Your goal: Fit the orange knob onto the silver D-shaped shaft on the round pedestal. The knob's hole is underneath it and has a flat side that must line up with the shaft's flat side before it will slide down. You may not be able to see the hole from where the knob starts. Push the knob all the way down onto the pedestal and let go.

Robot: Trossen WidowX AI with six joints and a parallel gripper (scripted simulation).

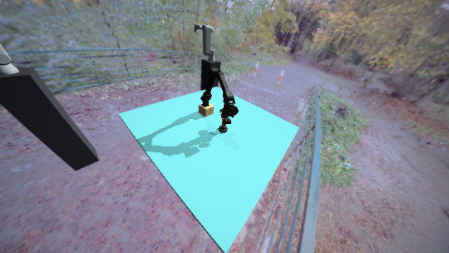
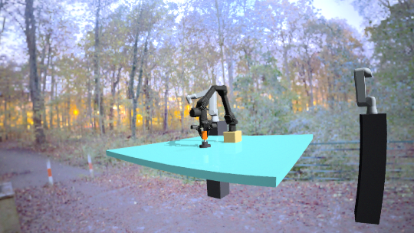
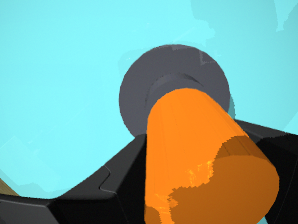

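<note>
The pedestal lies 4 cm below my gripper tip. Also, from my gripper tip: orange knob 3 cm above.
</note>
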